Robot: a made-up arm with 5 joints.
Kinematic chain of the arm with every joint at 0, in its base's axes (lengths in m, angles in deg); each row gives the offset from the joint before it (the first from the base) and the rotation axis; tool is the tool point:
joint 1: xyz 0 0 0.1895 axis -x
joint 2: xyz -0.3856 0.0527 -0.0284 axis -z
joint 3: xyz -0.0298 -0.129 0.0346 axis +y
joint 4: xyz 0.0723 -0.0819 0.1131 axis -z
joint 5: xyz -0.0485 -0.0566 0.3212 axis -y
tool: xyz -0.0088 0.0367 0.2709
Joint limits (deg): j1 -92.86..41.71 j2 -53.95..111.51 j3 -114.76..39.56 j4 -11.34..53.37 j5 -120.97..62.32
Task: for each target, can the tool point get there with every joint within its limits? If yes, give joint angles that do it. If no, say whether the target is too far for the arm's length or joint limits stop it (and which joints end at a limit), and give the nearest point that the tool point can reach.
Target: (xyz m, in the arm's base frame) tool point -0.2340 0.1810 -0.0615
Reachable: no: joint limits stop it (at a limit: joint 1, joint 3, joint 4, joint 5) | nearest point -0.2057 -0.0573 -0.1318 | short by 0.250 m
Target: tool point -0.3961 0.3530 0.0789
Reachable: no: joint limits stop it (at a limit: joint 1, joint 2, joint 4, joint 5) | nearest point -0.4308 0.4936 0.0439 | short by 0.149 m
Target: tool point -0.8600 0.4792 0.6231
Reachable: yes | joints -7.64 66.64 -65.64 41.80 -18.53
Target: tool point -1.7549 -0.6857 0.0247
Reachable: no: too far | nearest point -1.0728 -0.3405 0.1333 | short by 0.772 m
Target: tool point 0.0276 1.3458 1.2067
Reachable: no: too far | nearest point -0.3356 0.6576 0.6865 | short by 0.936 m
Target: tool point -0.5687 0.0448 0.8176
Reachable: yes | joints 27.10 -21.23 -48.11 -5.63 -62.23
